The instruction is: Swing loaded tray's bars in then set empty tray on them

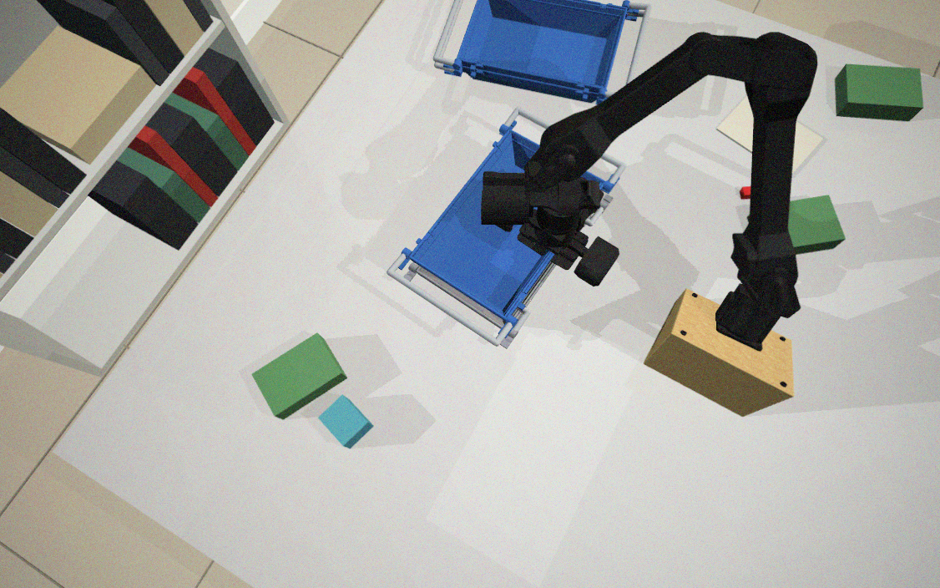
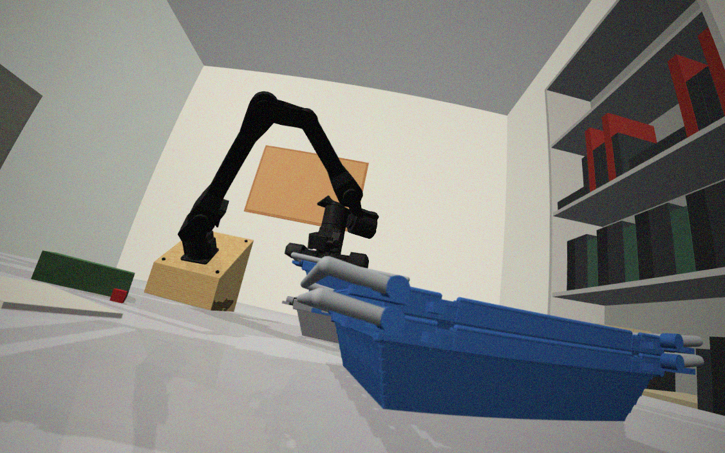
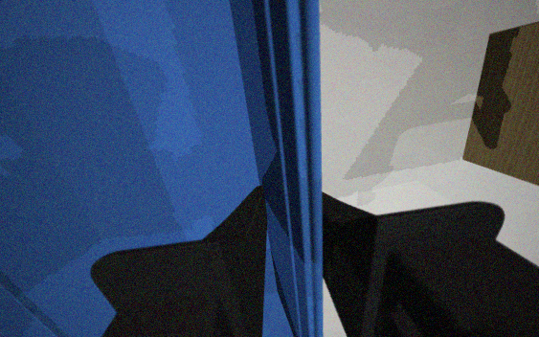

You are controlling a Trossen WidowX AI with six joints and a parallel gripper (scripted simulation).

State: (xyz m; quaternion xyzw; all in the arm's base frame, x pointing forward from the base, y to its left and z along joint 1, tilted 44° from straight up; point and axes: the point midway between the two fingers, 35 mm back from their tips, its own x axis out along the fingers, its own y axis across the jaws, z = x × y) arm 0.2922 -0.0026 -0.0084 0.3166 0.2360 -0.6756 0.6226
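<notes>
Now: gripper tip 80 mm short of the blue tray, 30 mm below it and 10 mm to the left of it. The rest, counted from my gripper tip: cream sheet (420 mm to the right, 240 mm behind, 80 mm below); red block (290 mm to the right, 240 mm behind, 80 mm below); cyan block (370 mm to the left, 170 mm ahead, 60 mm below).
</notes>
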